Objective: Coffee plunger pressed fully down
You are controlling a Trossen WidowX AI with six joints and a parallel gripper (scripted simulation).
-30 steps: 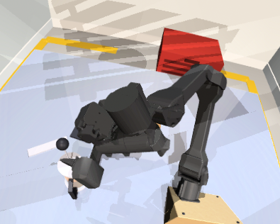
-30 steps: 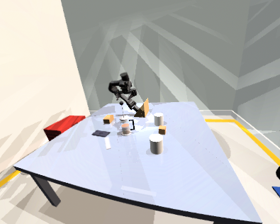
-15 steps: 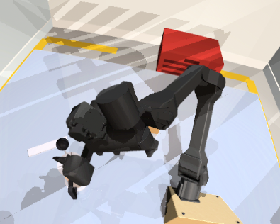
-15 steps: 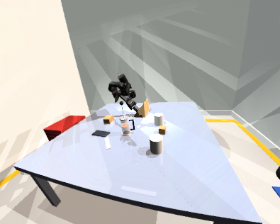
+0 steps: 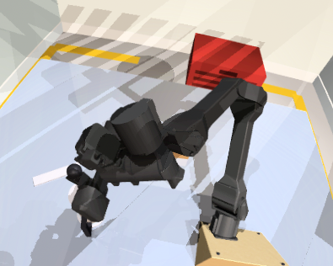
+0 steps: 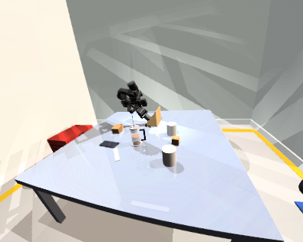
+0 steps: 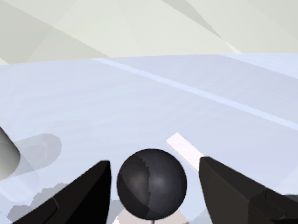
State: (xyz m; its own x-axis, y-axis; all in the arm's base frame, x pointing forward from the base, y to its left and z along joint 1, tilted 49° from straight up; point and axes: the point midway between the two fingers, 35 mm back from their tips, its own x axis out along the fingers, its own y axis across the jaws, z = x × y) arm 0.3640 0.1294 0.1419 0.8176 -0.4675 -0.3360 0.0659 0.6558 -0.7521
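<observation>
My gripper tip is 10 mm past the coffee press, 20 mm to the right of it and 130 mm above it.
</observation>
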